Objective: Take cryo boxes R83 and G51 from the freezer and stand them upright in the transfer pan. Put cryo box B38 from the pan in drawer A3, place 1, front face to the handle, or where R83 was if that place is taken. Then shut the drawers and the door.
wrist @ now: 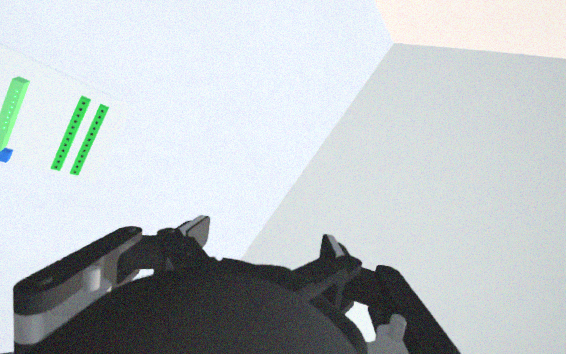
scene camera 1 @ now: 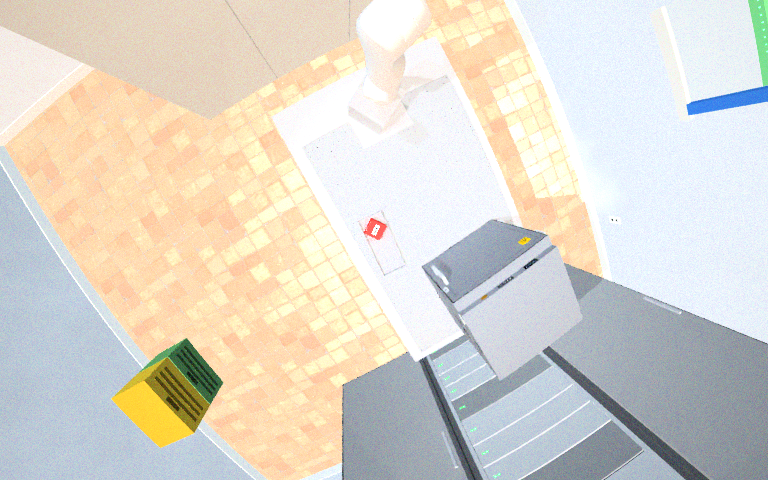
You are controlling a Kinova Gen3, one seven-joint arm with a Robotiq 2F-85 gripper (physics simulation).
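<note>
The freezer [scene camera 1: 521, 316] is a grey box with a darker top at the right end of the bench in the scene view. No opened door or drawer shows, and its inside is hidden. The transfer pan [scene camera 1: 394, 270] is a thin, see-through rectangle on the bench, left of the freezer. A red box [scene camera 1: 374, 228] with a white label is in the pan's upper part; its lettering is too small to read. Boxes R83 and G51 cannot be made out in either view. My gripper [wrist: 264, 237] is open and empty in the wrist view, with wall behind its fingers, away from the bench objects.
The white bench [scene camera 1: 419, 169] carries the arm's base [scene camera 1: 379, 116] at its upper end. Dark grey cabinets [scene camera 1: 390, 430] [scene camera 1: 668, 350] flank a glass-shelved unit below the freezer. A yellow box [scene camera 1: 158, 401] and a green box [scene camera 1: 195, 370] are at the lower left.
</note>
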